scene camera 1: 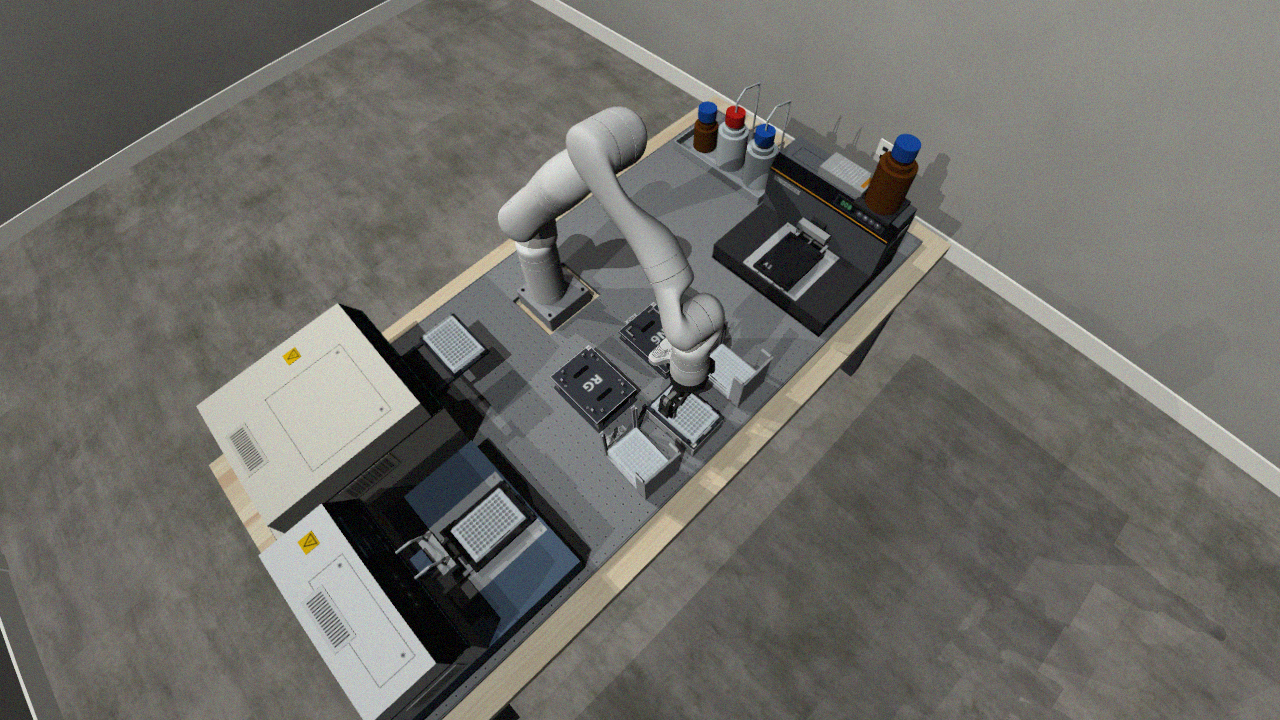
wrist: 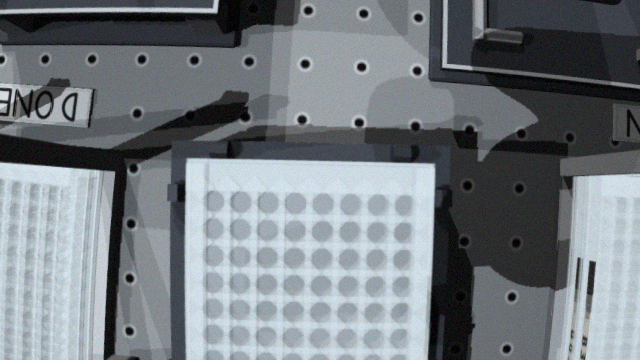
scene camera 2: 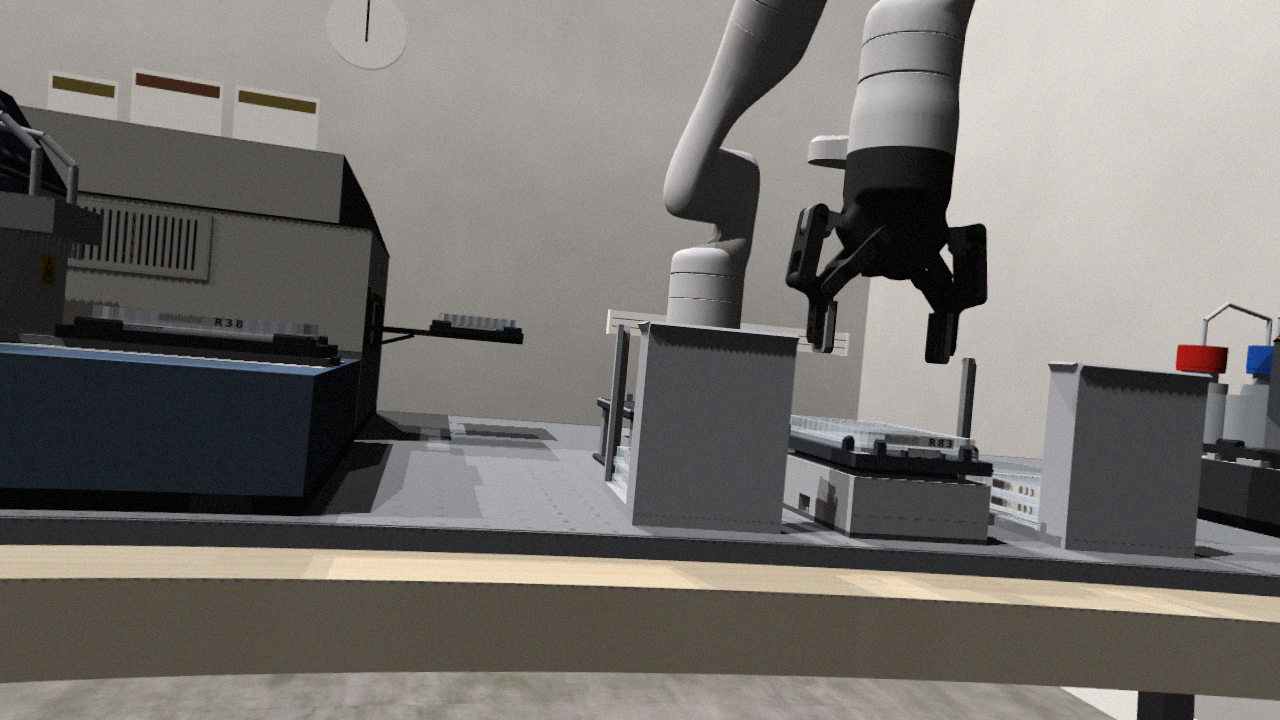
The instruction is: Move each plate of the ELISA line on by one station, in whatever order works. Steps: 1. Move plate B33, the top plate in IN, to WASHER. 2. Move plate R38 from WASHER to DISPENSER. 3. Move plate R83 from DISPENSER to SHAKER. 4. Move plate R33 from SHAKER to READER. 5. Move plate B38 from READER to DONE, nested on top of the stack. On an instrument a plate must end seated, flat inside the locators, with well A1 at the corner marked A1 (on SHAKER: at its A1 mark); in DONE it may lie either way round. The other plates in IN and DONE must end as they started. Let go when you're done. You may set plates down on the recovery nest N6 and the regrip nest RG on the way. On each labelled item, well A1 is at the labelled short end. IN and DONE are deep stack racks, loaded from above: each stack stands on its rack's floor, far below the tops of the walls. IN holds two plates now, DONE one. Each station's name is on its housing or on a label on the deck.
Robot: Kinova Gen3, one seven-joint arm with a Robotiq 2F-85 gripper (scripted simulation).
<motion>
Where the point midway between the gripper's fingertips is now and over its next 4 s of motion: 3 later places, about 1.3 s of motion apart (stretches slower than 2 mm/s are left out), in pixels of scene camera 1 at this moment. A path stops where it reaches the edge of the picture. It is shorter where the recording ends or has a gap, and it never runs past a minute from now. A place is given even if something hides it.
The gripper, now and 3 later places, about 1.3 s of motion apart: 685, 400; 686, 391; 687, 381; 648, 400
</motion>
